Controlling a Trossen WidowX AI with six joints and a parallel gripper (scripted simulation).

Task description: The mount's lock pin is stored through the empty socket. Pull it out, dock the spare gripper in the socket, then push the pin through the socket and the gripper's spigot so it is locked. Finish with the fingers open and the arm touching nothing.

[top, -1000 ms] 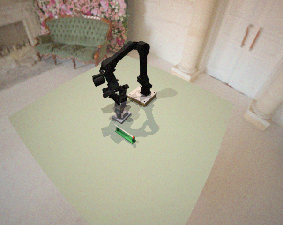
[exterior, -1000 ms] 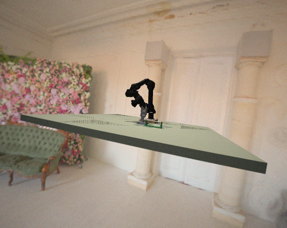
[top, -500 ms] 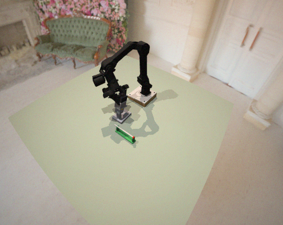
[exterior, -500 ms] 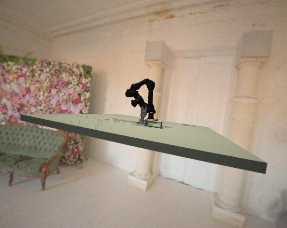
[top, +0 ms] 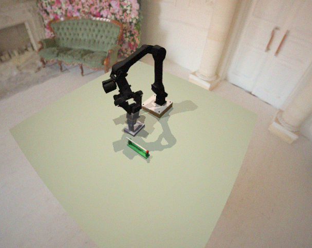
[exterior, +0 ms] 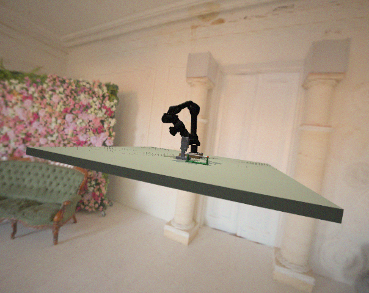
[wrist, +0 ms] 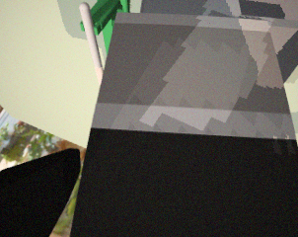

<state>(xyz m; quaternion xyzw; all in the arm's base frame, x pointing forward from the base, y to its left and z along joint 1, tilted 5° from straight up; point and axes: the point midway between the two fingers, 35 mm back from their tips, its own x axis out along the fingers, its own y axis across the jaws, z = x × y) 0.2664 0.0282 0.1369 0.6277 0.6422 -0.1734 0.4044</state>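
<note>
Now: the spare gripper 20 mm below my gripper tip, 10 mm to the right of it and 10 mm ahead of it. Round my gripper tip: grey mount 90 mm below, 10 mm to the right, 10 mm ahead; green rack 120 mm to the left, 120 mm below, 100 mm ahead.
</note>
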